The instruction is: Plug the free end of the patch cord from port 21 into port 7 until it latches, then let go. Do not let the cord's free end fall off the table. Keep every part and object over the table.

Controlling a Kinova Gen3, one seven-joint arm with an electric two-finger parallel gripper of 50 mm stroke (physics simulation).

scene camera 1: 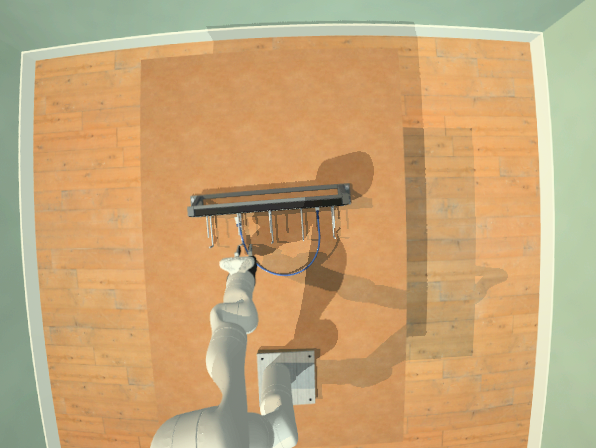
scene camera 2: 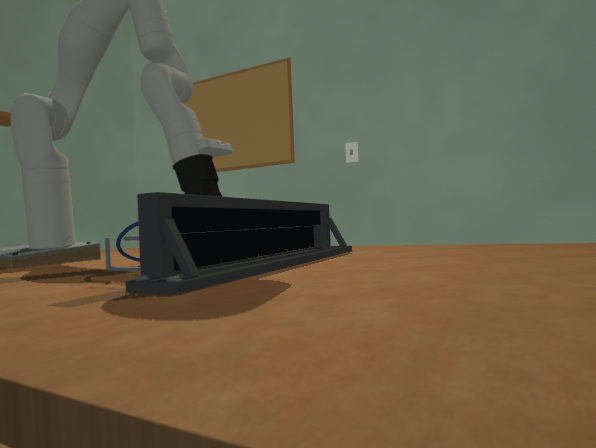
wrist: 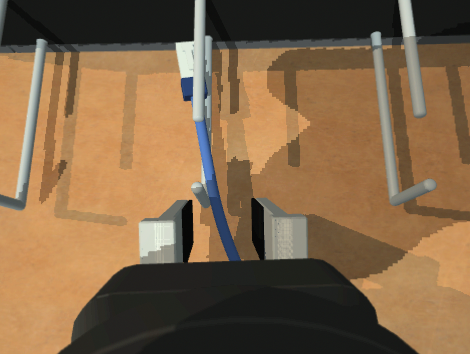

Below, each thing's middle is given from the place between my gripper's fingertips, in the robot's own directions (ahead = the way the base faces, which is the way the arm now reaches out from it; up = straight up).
Labels:
I see my gripper 8 cm short of the white plug with blue boot [wrist: 185, 50] and 3 cm to the right of it.

